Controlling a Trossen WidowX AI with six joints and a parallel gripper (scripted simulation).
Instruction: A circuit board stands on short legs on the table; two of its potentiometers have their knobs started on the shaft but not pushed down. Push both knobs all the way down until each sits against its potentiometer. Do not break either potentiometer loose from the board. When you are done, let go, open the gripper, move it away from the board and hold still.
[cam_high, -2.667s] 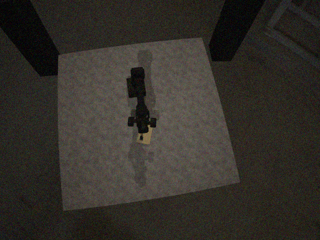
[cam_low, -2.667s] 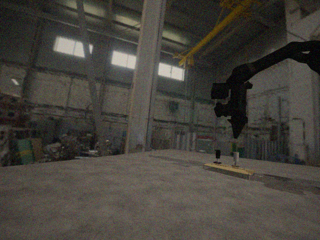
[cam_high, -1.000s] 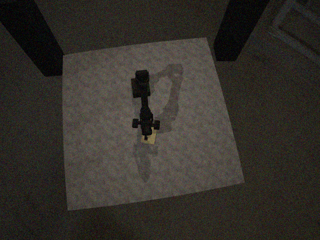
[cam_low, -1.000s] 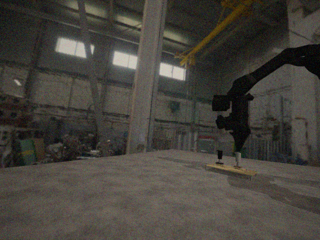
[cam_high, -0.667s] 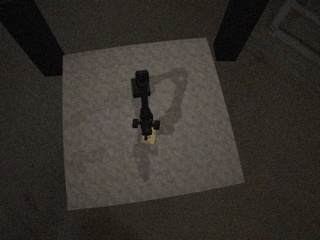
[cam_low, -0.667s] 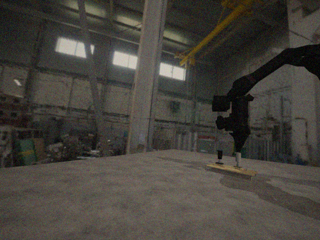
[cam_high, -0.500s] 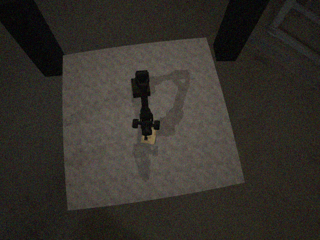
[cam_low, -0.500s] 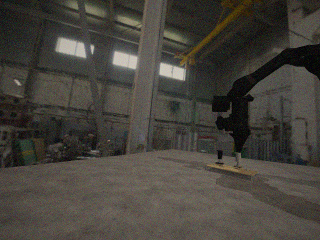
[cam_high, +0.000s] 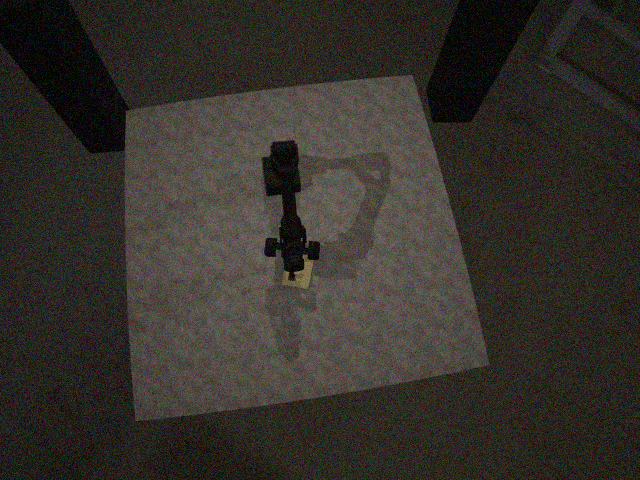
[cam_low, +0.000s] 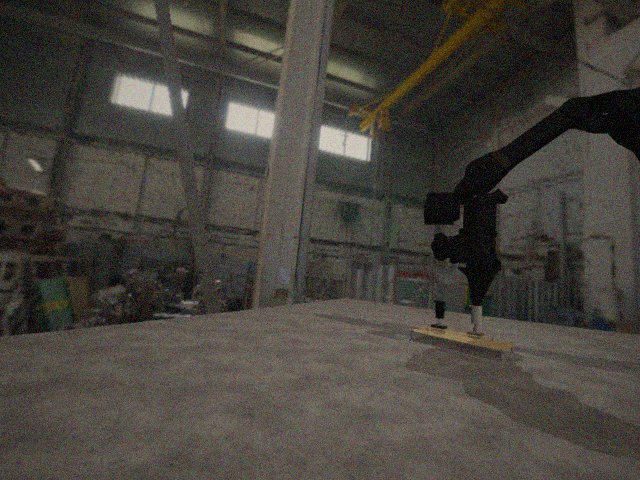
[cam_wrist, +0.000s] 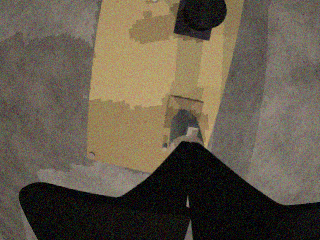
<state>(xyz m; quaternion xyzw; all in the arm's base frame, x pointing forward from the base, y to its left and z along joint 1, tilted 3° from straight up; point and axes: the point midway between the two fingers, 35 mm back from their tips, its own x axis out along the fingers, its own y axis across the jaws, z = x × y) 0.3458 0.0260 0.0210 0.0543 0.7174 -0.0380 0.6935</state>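
The white knob lies 10 mm below my gripper tip. Also, from my gripper tip: dark knob (70 mm ahead, 20 mm below, 10 mm to the right).
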